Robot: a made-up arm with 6 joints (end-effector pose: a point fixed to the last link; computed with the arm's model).
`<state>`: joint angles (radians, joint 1 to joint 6).
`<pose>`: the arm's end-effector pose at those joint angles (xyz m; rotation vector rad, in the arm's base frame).
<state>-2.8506 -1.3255 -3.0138 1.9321 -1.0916 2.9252</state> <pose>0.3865 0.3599 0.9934 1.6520 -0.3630 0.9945</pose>
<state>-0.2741 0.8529 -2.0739 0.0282 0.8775 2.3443</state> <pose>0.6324 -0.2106 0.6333 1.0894 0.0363 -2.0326</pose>
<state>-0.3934 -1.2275 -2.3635 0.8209 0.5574 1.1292</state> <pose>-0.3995 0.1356 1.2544 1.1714 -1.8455 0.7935</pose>
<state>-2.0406 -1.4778 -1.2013 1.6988 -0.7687 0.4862</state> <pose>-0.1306 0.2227 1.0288 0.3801 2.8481 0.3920</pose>
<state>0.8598 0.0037 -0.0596 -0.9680 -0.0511 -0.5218</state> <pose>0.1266 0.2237 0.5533 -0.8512 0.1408 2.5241</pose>
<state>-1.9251 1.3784 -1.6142 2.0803 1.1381 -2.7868</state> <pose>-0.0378 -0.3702 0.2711 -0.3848 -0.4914 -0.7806</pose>
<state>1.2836 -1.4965 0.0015 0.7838 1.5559 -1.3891</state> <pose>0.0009 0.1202 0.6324 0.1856 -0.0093 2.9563</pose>
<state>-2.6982 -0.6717 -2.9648 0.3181 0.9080 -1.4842</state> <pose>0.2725 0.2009 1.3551 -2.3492 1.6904 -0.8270</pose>
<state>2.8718 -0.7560 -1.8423 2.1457 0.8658 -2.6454</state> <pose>-0.0503 0.0188 1.3210 -2.2846 1.3744 -0.6081</pose>
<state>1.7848 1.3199 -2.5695 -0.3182 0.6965 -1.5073</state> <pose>-0.0483 0.7321 0.5645 1.1955 0.9286 -2.2752</pose>
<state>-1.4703 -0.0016 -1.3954 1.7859 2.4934 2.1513</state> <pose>0.2081 -0.1944 0.9480 2.4235 1.4843 -0.9749</pose>
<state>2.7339 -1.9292 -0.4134 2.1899 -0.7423 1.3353</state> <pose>0.0805 0.1983 0.7760 1.0351 2.3724 -0.8610</pose>
